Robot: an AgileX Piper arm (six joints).
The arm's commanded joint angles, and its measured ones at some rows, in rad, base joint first. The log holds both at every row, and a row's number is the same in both.
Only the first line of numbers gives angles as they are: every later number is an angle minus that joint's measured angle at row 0.
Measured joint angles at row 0:
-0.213 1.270 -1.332 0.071 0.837 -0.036
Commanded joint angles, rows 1 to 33:
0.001 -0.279 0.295 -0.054 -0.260 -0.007
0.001 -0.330 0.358 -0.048 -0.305 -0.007
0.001 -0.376 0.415 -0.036 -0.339 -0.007
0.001 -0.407 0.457 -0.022 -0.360 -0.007
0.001 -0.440 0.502 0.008 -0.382 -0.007
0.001 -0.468 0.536 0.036 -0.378 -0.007
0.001 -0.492 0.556 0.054 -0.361 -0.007
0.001 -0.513 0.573 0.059 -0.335 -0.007
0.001 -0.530 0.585 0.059 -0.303 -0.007
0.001 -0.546 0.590 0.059 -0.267 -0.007
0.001 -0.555 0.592 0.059 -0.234 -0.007
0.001 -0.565 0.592 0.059 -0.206 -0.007
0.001 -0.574 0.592 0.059 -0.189 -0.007
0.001 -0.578 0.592 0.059 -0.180 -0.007
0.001 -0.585 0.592 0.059 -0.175 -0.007
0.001 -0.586 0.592 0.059 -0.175 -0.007
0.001 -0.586 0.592 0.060 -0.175 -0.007
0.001 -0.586 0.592 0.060 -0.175 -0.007
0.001 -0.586 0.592 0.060 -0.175 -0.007
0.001 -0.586 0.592 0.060 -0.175 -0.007
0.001 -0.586 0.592 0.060 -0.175 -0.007
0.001 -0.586 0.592 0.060 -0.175 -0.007
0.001 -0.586 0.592 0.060 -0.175 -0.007
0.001 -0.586 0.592 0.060 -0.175 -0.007
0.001 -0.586 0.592 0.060 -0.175 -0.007
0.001 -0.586 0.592 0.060 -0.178 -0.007
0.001 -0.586 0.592 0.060 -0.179 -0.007
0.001 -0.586 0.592 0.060 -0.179 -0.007
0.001 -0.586 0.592 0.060 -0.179 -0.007
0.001 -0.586 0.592 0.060 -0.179 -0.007
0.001 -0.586 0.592 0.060 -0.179 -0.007
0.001 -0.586 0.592 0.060 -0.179 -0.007
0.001 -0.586 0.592 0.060 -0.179 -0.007
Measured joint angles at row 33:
0.000 -0.580 0.587 0.056 -0.173 -0.002
